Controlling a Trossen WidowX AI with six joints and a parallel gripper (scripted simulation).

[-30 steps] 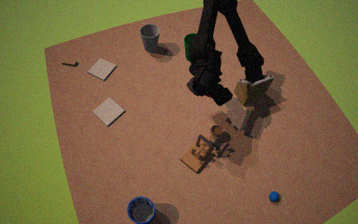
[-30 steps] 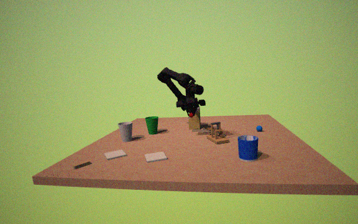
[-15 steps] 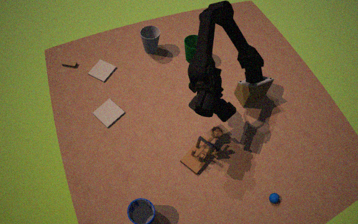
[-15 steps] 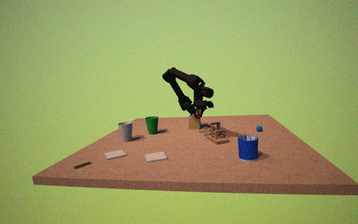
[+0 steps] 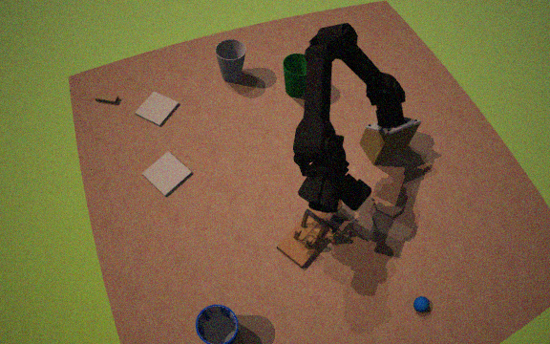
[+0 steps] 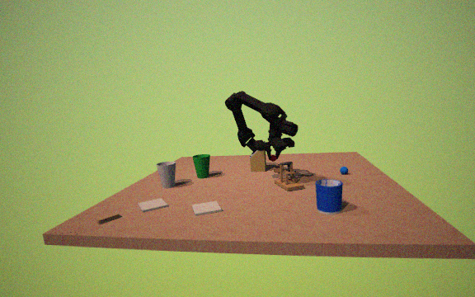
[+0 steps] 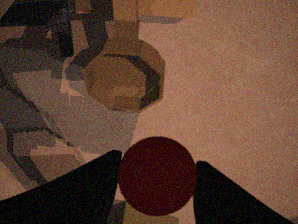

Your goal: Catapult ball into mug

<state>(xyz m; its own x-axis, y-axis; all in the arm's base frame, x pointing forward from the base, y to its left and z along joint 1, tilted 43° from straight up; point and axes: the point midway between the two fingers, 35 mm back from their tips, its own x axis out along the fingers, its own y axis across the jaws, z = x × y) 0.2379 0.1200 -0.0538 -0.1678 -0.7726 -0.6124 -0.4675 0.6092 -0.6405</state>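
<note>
Now: the wooden catapult 60 mm to the left of my gripper tip, 60 mm below it and 50 mm ahead of it. Also, from my gripper tip: green cup: 400 mm to the right, 80 mm below, 60 mm behind; then blue ball: 340 mm to the left, 130 mm behind, 90 mm below; then red ball: 10 mm above.
</note>
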